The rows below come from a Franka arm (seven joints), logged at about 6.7 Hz.
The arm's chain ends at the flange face. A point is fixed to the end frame.
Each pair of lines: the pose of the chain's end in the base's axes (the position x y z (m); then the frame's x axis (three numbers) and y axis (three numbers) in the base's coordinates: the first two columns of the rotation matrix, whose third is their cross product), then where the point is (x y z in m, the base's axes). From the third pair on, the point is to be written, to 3 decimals.
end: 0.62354 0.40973 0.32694 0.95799 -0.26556 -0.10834 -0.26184 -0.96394 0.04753
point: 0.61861 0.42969 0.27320
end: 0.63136 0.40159 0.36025 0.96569 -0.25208 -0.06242 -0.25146 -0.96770 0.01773
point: 0.62898 0.42241 0.30666
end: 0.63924 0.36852 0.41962 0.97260 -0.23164 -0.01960 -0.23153 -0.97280 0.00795
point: 0.639 0.389 0.366
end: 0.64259 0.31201 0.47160 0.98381 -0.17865 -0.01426 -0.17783 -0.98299 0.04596
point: 0.641 0.331 0.417
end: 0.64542 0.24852 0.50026 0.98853 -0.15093 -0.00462 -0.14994 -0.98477 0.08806
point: 0.643 0.265 0.445
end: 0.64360 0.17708 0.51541 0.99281 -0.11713 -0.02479 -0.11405 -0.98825 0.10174
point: 0.640 0.193 0.460
